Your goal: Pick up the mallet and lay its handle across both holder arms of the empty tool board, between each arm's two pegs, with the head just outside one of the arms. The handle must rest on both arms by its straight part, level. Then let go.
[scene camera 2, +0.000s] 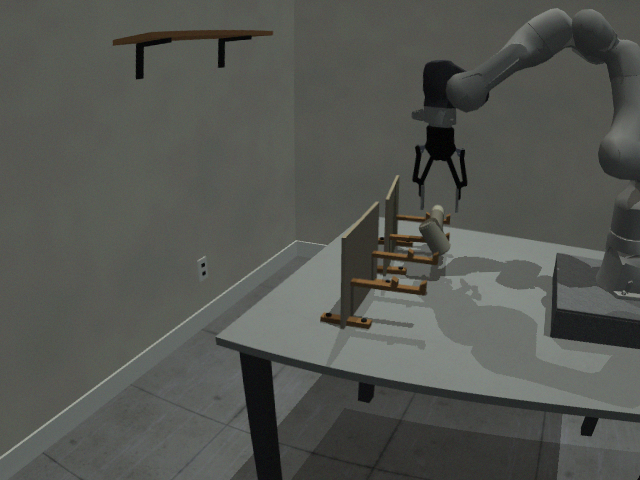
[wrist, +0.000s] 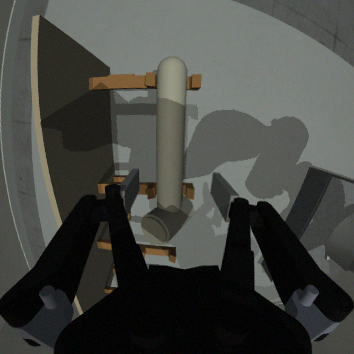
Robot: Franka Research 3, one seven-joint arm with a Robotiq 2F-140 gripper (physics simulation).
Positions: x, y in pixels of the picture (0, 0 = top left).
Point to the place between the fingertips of the gripper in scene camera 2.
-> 439, 209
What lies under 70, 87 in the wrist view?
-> A tool board.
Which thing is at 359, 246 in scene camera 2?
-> A tool board.
